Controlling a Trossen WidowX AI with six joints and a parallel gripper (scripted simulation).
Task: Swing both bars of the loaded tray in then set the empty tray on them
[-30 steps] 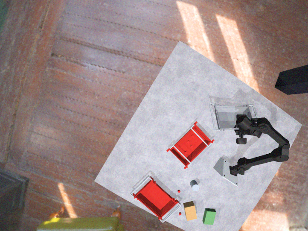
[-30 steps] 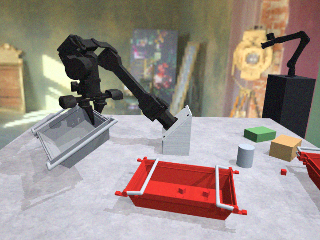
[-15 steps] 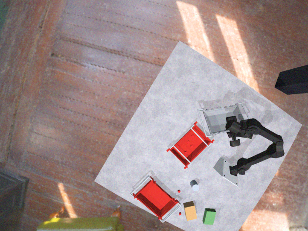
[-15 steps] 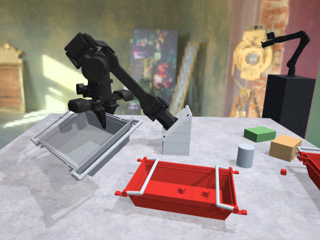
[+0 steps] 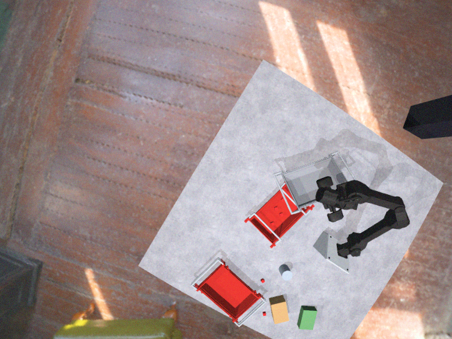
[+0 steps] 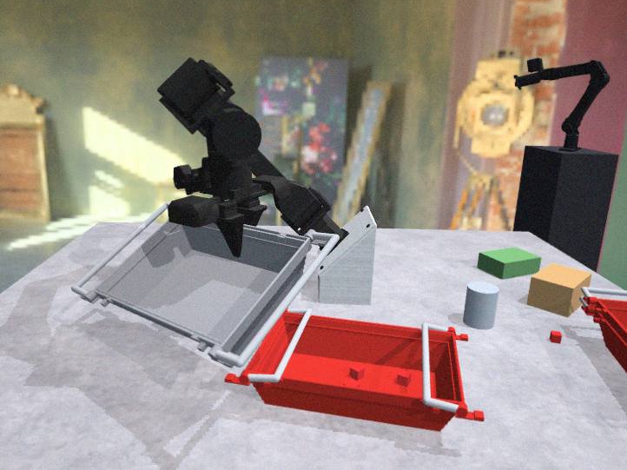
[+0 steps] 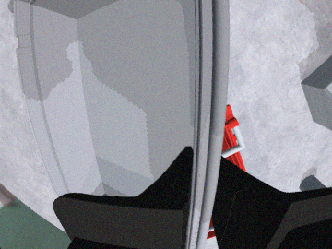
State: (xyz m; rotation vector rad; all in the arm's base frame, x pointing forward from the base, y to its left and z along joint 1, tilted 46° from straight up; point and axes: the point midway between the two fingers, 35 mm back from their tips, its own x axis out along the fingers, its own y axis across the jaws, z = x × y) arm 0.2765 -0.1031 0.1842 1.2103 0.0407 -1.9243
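Right now the grey see-through tray is 60 mm to the right of my gripper tip and 60 mm ahead of it. Round my gripper tip: red cube (540 mm to the left, 160 mm below, 10 mm ahead); then grey cylinder (430 mm to the left, 130 mm below, 70 mm behind); then tan block (650 mm to the left, 140 mm behind, 130 mm below).
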